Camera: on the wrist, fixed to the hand. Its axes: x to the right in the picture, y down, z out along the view.
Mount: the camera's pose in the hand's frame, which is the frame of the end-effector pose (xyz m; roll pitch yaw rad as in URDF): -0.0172 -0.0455 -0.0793 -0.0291 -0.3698 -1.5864
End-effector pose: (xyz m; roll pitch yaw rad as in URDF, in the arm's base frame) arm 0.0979 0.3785 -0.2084 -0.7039 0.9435 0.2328
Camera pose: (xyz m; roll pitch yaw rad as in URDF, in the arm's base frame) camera 0.0835 0.2867 -0.2127 -1.2698 -0.5558 -0.3631
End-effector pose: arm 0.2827 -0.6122 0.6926 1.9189 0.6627 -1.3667
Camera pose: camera 0.3662 -0.5712 0.6908 -1.5782 0.8933 1.8096
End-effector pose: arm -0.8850 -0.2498 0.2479 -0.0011 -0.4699 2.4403
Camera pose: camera -0.8713 -0.2017 0.1695 0.4685 -0.3221 0.6817
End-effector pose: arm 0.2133 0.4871 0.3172 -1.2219 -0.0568 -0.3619
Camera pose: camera 0.1645 0.4093 0.3318 1.8214 -1.4964 2.4939
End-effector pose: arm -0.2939 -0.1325 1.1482 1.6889 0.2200 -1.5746
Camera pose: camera -0.2097 -0.1082 1.1170 -0.7967 1.2281 2.4019
